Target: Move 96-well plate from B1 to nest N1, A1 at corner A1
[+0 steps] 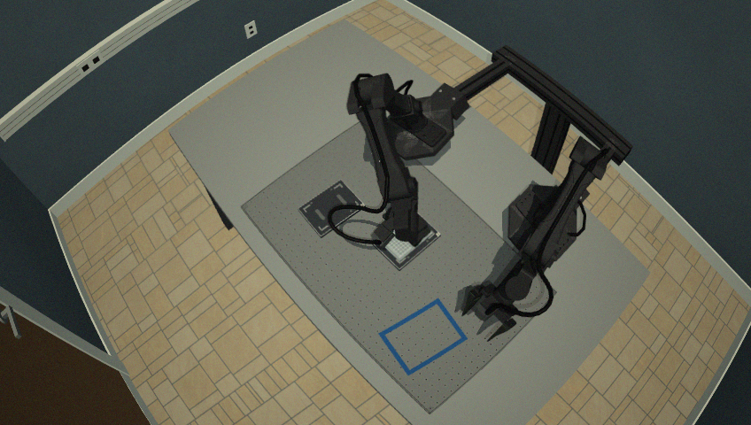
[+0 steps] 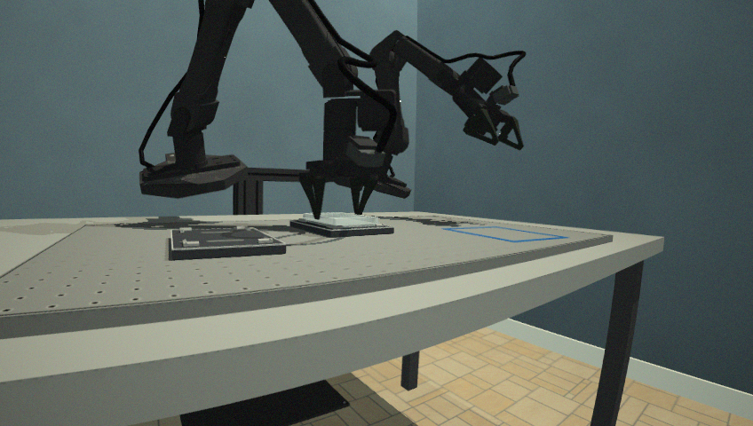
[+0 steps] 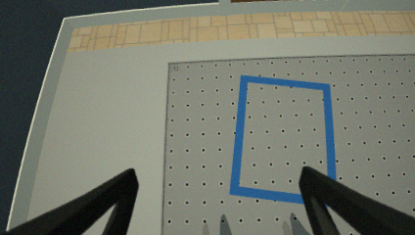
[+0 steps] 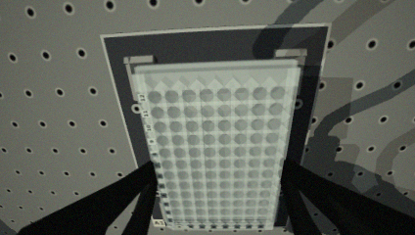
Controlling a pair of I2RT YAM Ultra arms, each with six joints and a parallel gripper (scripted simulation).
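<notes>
Now: the A1 label 7 cm behind my right hand, 6 cm to the left of it and 2 cm below it. The rest, counted from my right hand: 96-well plate (1 cm below).
</notes>
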